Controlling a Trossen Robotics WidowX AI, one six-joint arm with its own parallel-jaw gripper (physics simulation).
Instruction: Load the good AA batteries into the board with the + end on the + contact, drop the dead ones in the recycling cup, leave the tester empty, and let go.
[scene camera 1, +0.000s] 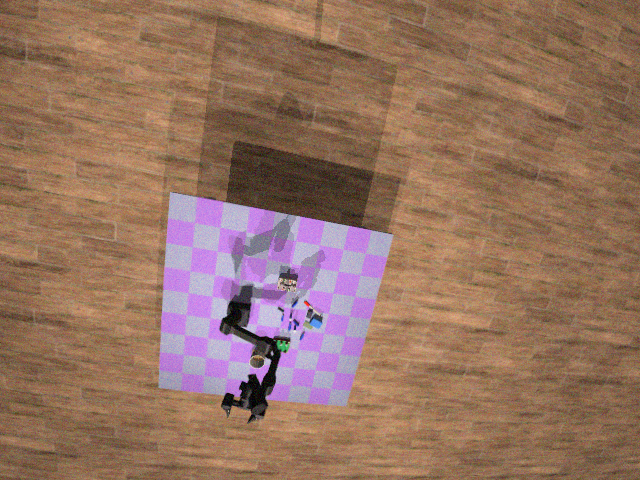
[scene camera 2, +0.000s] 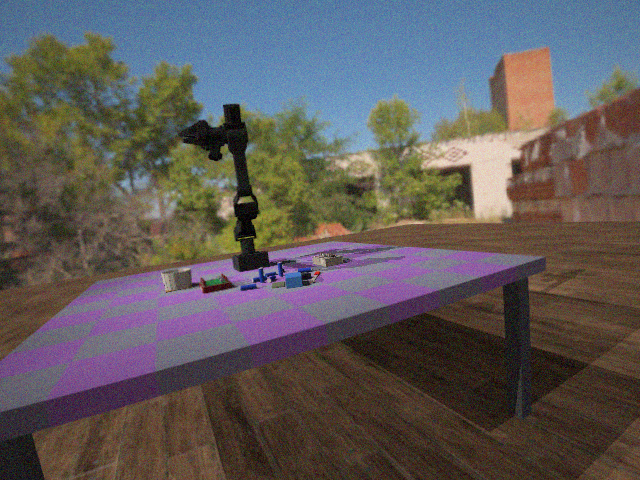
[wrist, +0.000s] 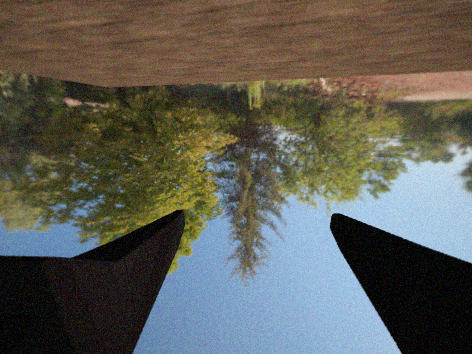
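Seen in the pictures: gripper, fingertip midpoint: (scene camera 1: 237, 420) (scene camera 2: 180, 137) (wrist: 257, 218); arm's base, origin of the base link: (scene camera 1: 235, 316) (scene camera 2: 248, 253).
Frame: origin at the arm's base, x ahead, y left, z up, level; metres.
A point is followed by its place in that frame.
My gripper (scene camera 1: 239, 416) {z 0.458, x 0.136, y -0.228 m} (scene camera 2: 182, 138) {z 0.458, x 0.136, y -0.228 m} (wrist: 257, 218) {z 0.458, x 0.136, y -0.228 m} is open and empty, raised high and beyond the table edge, away from all the objects. Several blue batteries lie or stand mid-table, including a lying one (scene camera 1: 301, 335) {z -0.048, x 0.412, y -0.129 m} (scene camera 2: 248, 287) {z -0.051, x 0.423, y -0.143 m} and an upright one (scene camera 2: 280, 268) {z -0.030, x 0.335, y 0.000 m}. A whitish cup (scene camera 1: 256, 361) {z -0.050, x 0.141, y -0.348 m} (scene camera 2: 176, 280) {z -0.024, x 0.196, y -0.317 m} stands beside a green piece with dark red ends (scene camera 1: 282, 345) {z -0.038, x 0.298, y -0.205 m} (scene camera 2: 215, 283) {z -0.039, x 0.318, y -0.216 m}. A blue block (scene camera 1: 314, 322) {z -0.029, x 0.481, y -0.017 m} (scene camera 2: 293, 280) {z -0.038, x 0.523, y -0.041 m} adjoins an olive part. Which piece is board or tester, battery polarity, and the cup's contents are too small to tell.
A cream box (scene camera 1: 287, 283) {z -0.029, x 0.285, y 0.227 m} (scene camera 2: 328, 259) {z -0.033, x 0.338, y 0.190 m} with a dark pattern stands beyond the batteries. A small red-tipped item (scene camera 1: 307, 303) {z -0.056, x 0.423, y 0.095 m} (scene camera 2: 317, 272) {z -0.054, x 0.418, y 0.095 m} lies near the blue block. The checkered table (scene camera 1: 180, 206) {z -0.058, x -0.351, y 0.605 m} (scene camera 2: 196, 335) {z -0.058, x 0.709, y -0.339 m} stands on a wooden floor (scene camera 1: 491, 310). The arm passes over the table near the cup.
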